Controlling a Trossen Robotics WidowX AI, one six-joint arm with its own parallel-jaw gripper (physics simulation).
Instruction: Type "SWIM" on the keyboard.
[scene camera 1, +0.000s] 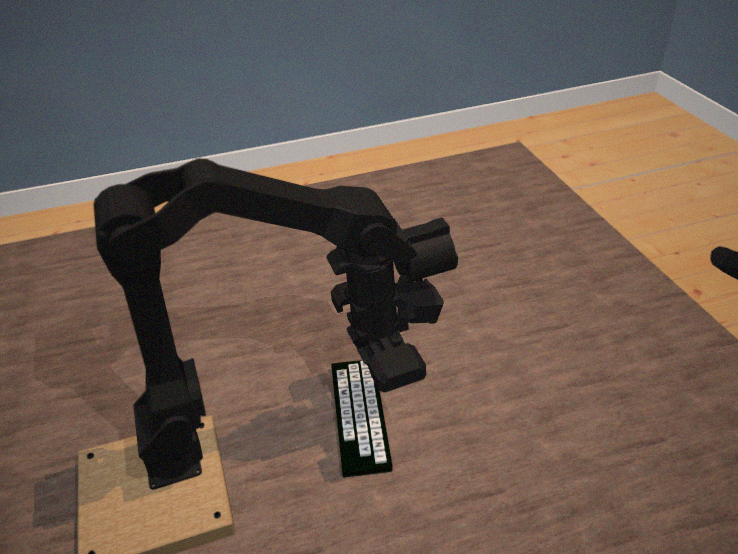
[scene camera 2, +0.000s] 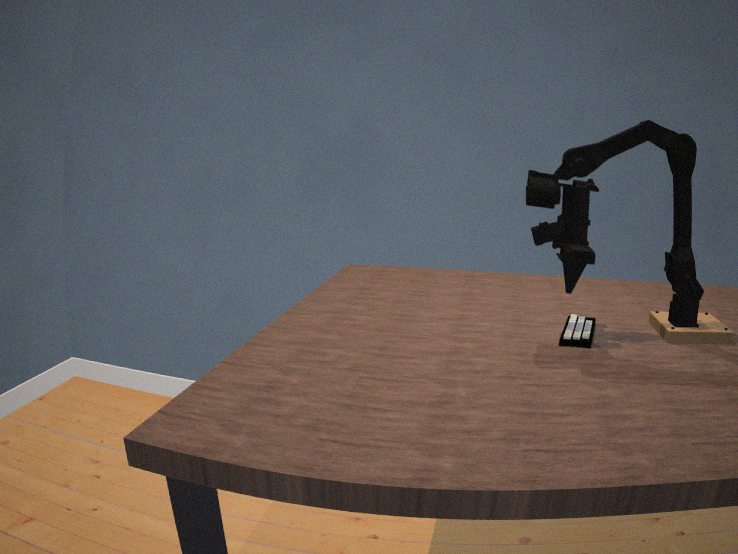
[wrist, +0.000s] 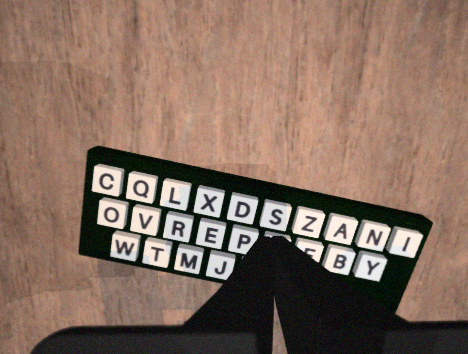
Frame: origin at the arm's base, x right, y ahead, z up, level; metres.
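Seen in the pictures: gripper, fingertip midpoint: (scene camera 2: 568, 293) (wrist: 270, 248); arm's base, link origin: (scene camera 1: 173, 462) (scene camera 2: 683, 323).
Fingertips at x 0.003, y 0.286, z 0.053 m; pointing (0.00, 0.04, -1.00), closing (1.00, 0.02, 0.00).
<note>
Offsets run from my fingertips to a thing's top centre. Level surfaces: height alone.
A dark green keyboard {dx -0.005, dy -0.030, dz -0.062 m} (scene camera 1: 351, 462) (scene camera 2: 575, 343) (wrist: 400, 287) with white letter keys lies on the table. In the wrist view its top row holds the S key {dx +0.009, dy -0.014, dz -0.062 m} (wrist: 276, 215) and, at the right end, the I key {dx +0.081, dy -0.031, dz -0.062 m} (wrist: 406, 242). The W key {dx -0.077, dy -0.033, dz -0.062 m} (wrist: 125, 246) and the M key {dx -0.041, dy -0.041, dz -0.062 m} (wrist: 189, 260) are in the bottom row. My gripper (scene camera 2: 569, 291) (wrist: 270, 248) is shut and empty, pointing down. It hangs above the keyboard, apart from it. In the wrist view the tips overlap the middle row between P and F, just below S. The fingers hide U, K, H and most of G.
The keyboard lies on a brown wooden table {dz -0.079 m} (scene camera 1: 536, 417) (scene camera 2: 357, 405). The arm's base stands on a light wooden board (scene camera 1: 149, 518) (scene camera 2: 697, 335) beside the keyboard. A dark rounded object (scene camera 1: 725, 261) shows partly at the right edge of scene camera 1's view.
</note>
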